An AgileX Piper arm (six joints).
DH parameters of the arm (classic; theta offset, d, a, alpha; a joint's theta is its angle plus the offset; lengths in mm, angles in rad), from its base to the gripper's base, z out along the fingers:
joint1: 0 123 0 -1.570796
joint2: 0.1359 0 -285.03 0
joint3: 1.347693 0 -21.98 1.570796
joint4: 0 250.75 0 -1.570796
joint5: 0 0 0 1.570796
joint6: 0 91 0 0
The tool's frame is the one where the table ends.
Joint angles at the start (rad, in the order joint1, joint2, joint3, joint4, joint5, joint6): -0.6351, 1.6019, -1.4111, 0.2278, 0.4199, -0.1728
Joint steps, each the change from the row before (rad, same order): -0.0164, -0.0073, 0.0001, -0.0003, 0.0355, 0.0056; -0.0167, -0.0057, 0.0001, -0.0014, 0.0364, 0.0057; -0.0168, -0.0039, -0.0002, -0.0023, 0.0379, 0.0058; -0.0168, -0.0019, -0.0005, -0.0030, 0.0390, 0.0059
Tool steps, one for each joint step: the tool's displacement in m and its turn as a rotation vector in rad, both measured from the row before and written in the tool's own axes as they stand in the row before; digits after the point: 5 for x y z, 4 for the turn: 0.00140, -0.00526, -0.00333, 0.0080, 0.0265, 0.0129; 0.00189, -0.00542, -0.00278, 0.0086, 0.0290, 0.0127; 0.00234, -0.00552, -0.00217, 0.0089, 0.0320, 0.0126; 0.00275, -0.00560, -0.00147, 0.0091, 0.0348, 0.0128
